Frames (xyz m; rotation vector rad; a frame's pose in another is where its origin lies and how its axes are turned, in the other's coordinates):
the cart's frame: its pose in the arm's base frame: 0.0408 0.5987 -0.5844 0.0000 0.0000 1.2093
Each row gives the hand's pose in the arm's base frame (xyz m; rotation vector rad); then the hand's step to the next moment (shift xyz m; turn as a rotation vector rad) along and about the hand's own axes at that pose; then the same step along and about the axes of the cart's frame.
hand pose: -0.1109 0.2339 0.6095 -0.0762 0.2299 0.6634
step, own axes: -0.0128 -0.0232 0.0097 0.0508 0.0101 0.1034
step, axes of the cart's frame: -0.0207 -0.0146 0.0124 0.0682 -0.0297 0.0886
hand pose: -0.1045 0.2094 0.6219 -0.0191 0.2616 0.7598
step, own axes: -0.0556 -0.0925 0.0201 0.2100 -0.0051 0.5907
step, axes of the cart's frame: -0.0857 -0.0636 0.0257 0.2915 -0.1930 0.5204
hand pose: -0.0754 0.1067 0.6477 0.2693 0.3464 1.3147
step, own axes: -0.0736 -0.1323 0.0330 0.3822 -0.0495 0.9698
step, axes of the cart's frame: -0.0551 -0.1442 -0.0136 0.5194 -0.3492 0.8350
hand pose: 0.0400 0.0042 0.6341 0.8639 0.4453 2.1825
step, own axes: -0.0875 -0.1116 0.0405 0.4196 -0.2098 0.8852
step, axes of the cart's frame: 0.0567 -0.1165 -0.0704 0.6432 -0.3060 0.7045
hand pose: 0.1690 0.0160 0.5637 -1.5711 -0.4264 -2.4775
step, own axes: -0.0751 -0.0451 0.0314 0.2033 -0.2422 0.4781
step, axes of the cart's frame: 0.0653 -0.0238 -0.0618 0.4510 -0.0957 0.3407
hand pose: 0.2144 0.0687 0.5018 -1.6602 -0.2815 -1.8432
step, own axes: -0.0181 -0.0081 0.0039 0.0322 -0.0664 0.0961
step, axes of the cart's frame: 0.0126 0.0063 -0.0145 0.1024 -0.0039 0.0647
